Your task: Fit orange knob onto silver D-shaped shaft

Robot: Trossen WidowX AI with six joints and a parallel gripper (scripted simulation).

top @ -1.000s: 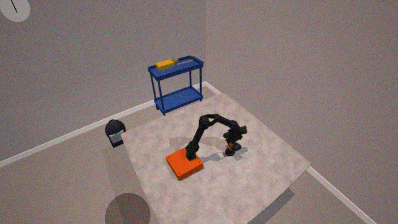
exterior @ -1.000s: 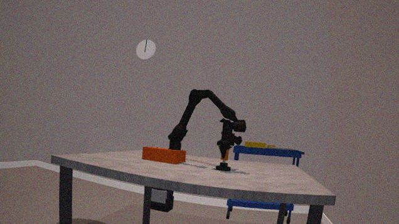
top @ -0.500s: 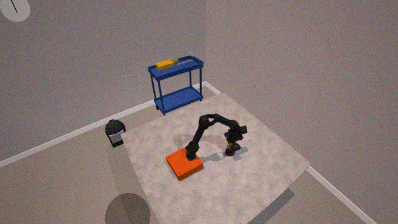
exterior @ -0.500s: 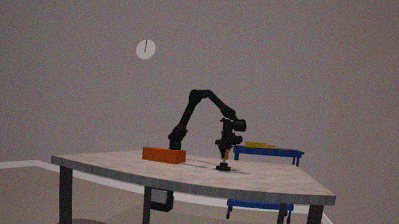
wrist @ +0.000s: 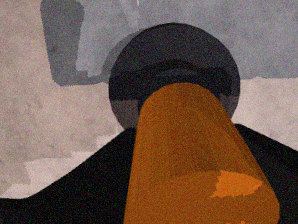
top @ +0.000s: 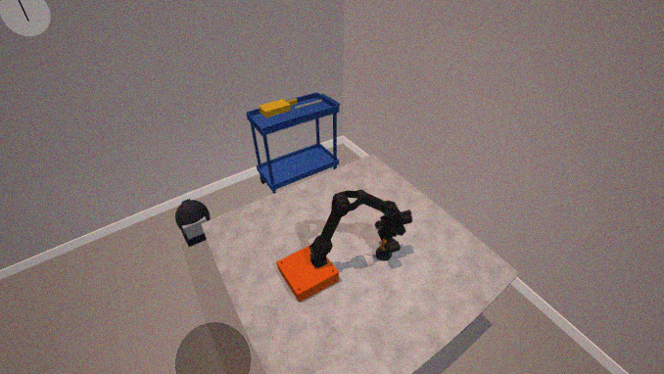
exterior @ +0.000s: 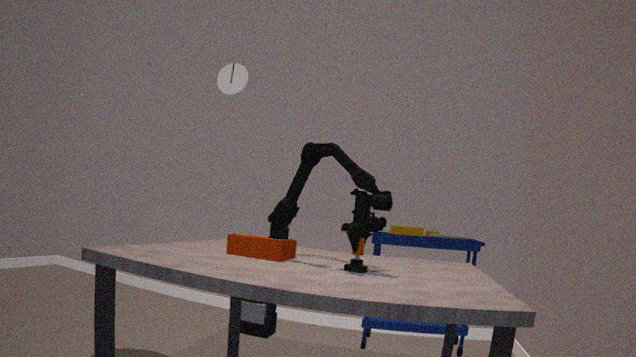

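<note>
The orange knob lies 3 cm above my gripper tip. Also, from my gripper tip: pedestal: 4 cm below.
</note>
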